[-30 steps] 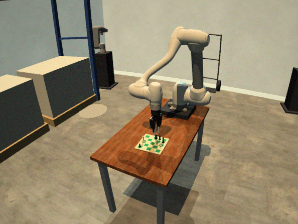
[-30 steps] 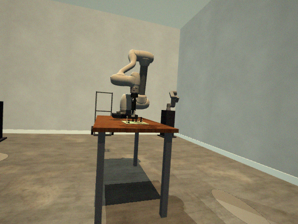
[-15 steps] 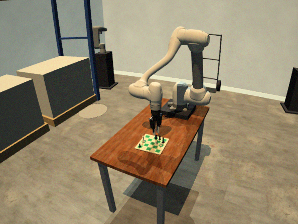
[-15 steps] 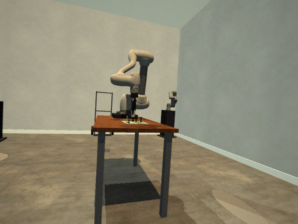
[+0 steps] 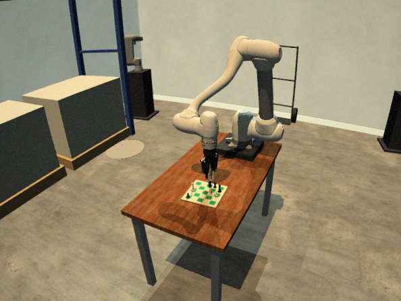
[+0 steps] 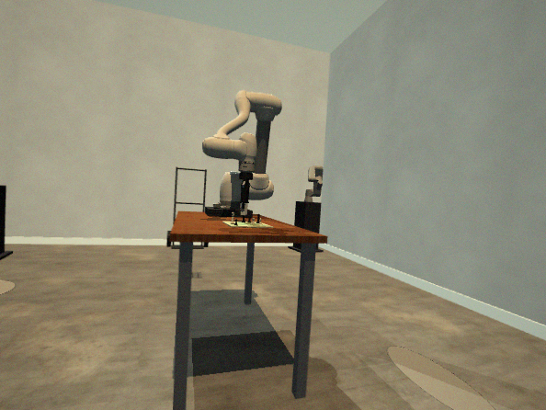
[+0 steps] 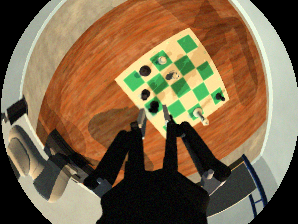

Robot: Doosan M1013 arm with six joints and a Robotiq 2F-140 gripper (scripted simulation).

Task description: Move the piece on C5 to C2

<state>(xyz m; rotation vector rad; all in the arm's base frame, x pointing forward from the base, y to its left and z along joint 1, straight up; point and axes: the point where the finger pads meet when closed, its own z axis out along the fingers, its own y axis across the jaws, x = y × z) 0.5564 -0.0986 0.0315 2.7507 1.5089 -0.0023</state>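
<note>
My gripper is now 60 mm above the black piece. The rest, counted from my hand: white piece: 70 mm ahead, 90 mm to the right, 40 mm below; chessboard: 70 mm ahead, 10 mm to the right, 80 mm below.
</note>
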